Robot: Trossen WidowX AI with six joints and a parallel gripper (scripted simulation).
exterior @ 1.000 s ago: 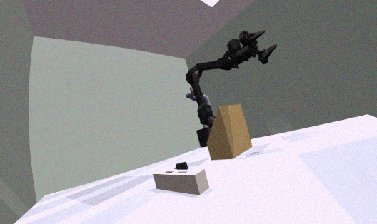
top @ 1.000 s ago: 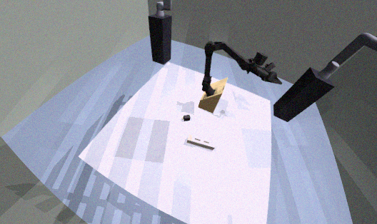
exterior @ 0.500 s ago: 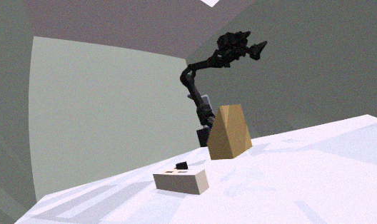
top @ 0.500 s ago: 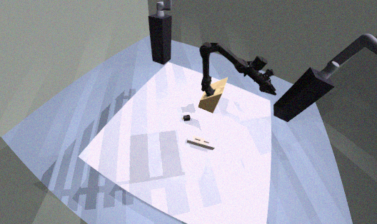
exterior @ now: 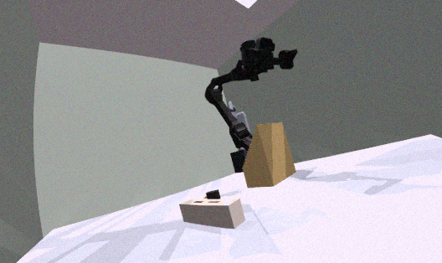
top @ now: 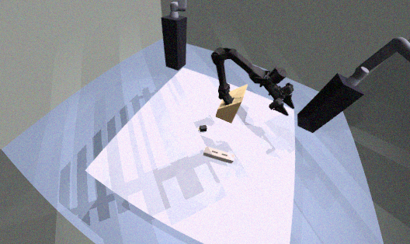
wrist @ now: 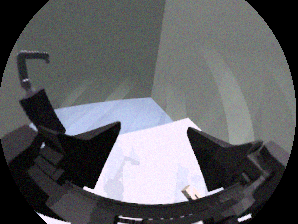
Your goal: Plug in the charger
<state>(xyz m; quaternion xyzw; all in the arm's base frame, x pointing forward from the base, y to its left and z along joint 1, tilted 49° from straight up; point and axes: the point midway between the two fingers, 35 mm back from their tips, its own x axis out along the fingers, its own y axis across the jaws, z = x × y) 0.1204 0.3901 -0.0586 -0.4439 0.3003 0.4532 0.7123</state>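
My gripper tip is now 8 cm short of the dark two-prong charger, 44 cm to the left of it and 39 cm above it.
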